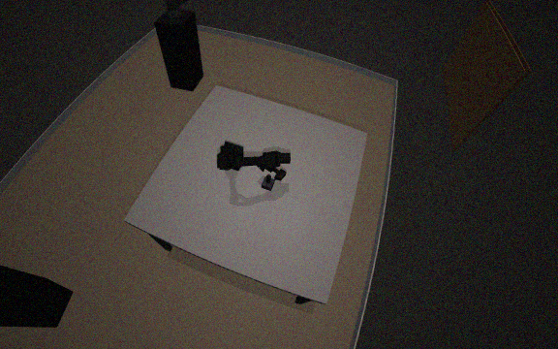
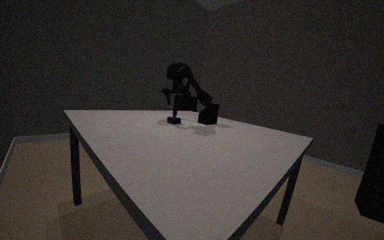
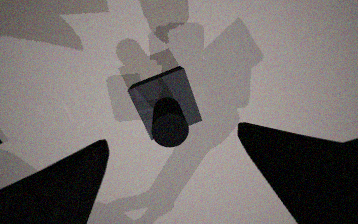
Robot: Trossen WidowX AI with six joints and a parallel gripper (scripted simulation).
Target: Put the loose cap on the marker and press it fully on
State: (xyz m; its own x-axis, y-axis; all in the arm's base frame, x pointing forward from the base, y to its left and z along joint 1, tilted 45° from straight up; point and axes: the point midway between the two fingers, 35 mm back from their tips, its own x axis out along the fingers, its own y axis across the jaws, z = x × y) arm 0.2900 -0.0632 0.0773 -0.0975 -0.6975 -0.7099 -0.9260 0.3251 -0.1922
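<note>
The marker cap lies 4 cm below my gripper tip. The rest, counted from my gripper tip: holder block 10 cm below.
</note>
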